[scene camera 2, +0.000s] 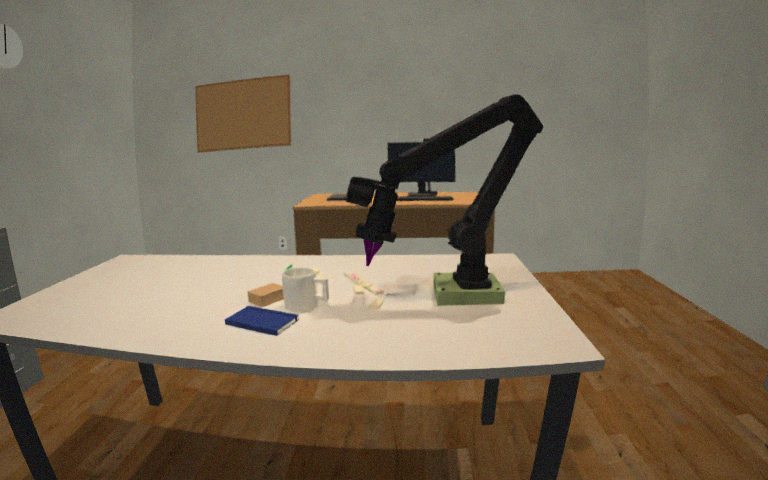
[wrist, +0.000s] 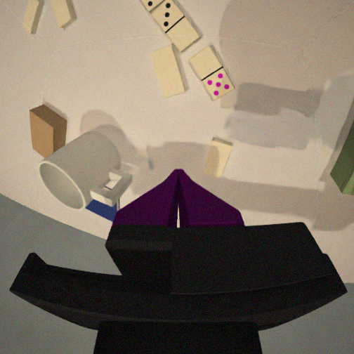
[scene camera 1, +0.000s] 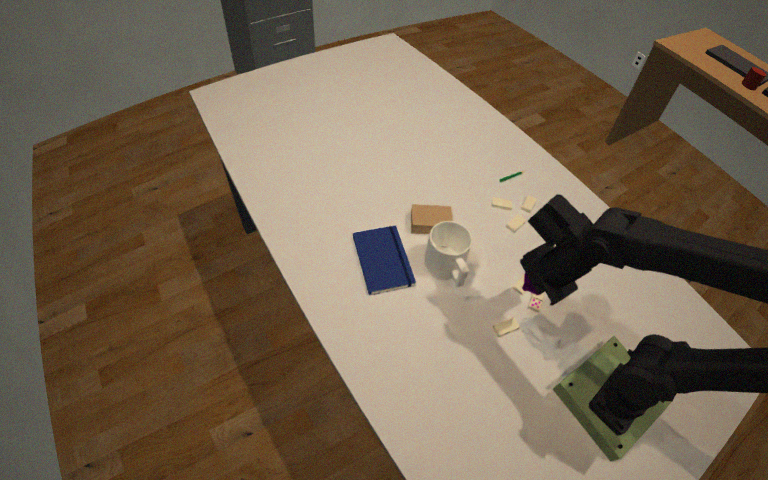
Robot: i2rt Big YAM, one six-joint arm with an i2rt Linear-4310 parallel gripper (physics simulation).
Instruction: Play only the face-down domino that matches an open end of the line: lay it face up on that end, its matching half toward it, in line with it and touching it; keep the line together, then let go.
Labels:
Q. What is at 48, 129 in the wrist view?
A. A brown block.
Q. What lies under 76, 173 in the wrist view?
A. A white mug.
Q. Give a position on a white mug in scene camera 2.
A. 299, 284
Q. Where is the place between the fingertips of my gripper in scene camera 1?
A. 525, 288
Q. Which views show the white mug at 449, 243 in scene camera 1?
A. Scene camera 2, the wrist view and scene camera 1: all of them.

